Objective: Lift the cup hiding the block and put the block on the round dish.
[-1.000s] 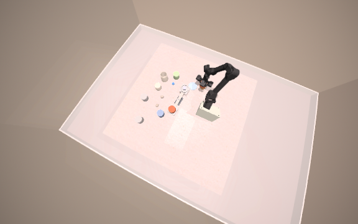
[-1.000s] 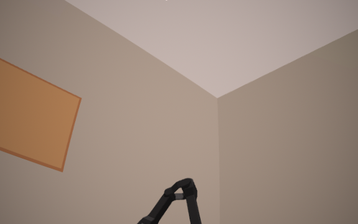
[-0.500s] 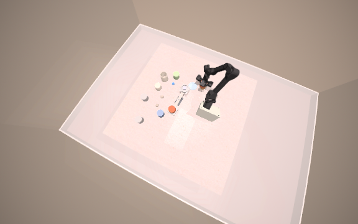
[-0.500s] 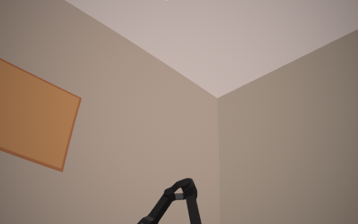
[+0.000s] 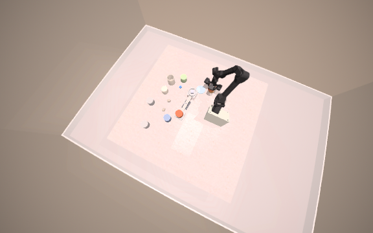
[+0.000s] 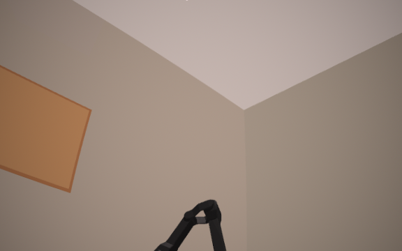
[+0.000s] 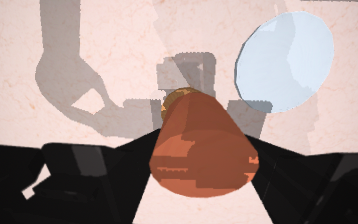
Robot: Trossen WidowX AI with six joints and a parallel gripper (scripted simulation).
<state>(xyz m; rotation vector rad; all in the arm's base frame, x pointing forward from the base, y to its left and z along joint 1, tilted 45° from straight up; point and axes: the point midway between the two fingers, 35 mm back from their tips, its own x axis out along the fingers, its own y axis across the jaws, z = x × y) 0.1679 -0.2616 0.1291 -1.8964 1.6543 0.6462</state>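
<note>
The grey block lies 14 cm ahead of my gripper tip, 18 cm to the left of it and 6 cm above it. Also, from my gripper tip: green cup (31 cm ahead, 5 cm to the left, 1 cm above); balance (14 cm ahead, 30 cm to the left, 1 cm below); pale blue round dish (9 cm ahead, 7 cm to the left, 3 cm below).
</note>
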